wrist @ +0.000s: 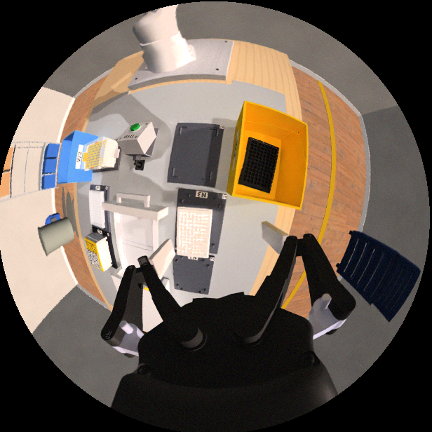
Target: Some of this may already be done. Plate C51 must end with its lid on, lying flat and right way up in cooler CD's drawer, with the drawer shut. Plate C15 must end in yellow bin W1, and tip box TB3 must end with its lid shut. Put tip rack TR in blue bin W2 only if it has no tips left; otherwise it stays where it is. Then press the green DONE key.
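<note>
My gripper [216, 239] is open and empty, above the table at the N3 side. A black gridded plate [259, 165] lies inside yellow bin W1 [295, 172]; its label is not readable. A white plate [194, 232] lies on the N3 mat; another white plate [97, 207] lies on a dark mat at the left. The cooler drawer [135, 230] stands open, with no plate visible inside. A white tip box [106, 153] with yellow dots stands by blue bin W2 [73, 167]; its lid state is unclear. A yellow-topped rack [98, 251] is at the lower left. The green DONE key [135, 127] tops its white box.
A dark empty mat [196, 152] lies left of the yellow bin, and another dark mat [192, 275] lies below N3. The drawer's raised front handle [133, 197] faces the DONE box. The robot base [167, 52] is at the top. A dark blue slatted object [378, 272] is at the right.
</note>
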